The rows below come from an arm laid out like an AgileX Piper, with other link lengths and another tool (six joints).
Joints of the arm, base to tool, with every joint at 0 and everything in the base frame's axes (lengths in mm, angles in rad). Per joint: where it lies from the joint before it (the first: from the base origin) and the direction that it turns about. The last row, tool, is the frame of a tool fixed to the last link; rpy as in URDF.
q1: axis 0 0 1 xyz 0 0 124.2
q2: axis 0 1 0 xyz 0 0 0
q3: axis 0 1 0 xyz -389.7 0 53.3
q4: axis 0.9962 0 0.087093 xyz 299.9 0 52.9
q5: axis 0 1 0 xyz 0 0 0
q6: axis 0.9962 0 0.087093 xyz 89.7 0 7.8
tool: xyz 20.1 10 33.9 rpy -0.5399 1.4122 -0.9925
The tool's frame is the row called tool.
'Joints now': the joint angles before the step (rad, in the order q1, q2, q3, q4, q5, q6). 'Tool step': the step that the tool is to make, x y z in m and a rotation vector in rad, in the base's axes. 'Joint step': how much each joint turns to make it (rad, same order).
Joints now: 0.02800 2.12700 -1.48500 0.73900 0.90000 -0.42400
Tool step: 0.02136 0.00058 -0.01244 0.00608 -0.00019 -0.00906
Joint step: 0.00001 0.06400 -0.07798 0.00001 0.00699 0.01599
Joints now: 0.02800 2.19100 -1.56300 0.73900 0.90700 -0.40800
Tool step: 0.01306 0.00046 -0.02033 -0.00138 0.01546 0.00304
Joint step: 0.00000 0.05801 -0.04600 -0.00300 0.00400 0.00100
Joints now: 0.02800 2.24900 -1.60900 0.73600 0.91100 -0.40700
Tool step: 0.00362 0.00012 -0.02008 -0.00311 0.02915 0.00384
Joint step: 0.00000 0.03801 -0.01101 -0.00399 0.00300 0.00000
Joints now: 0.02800 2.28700 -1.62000 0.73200 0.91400 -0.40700
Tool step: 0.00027 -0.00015 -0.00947 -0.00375 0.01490 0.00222
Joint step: 0.00001 0.01499 0.00001 -0.00400 0.00000 0.00000
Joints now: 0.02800 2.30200 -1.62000 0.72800 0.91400 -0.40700
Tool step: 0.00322 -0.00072 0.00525 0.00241 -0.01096 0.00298
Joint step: -0.00200 0.00000 -0.01700 -0.00100 0.00800 0.00000
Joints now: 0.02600 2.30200 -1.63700 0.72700 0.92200 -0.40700
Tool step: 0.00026 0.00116 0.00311 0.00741 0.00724 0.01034
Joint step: -0.00001 0.00000 -0.01100 -0.00100 0.02200 0.00300
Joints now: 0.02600 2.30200 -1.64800 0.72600 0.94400 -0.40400
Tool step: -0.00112 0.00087 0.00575 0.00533 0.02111 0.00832
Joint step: 0.00000 -0.00500 -0.01300 -0.01200 0.03600 0.02200
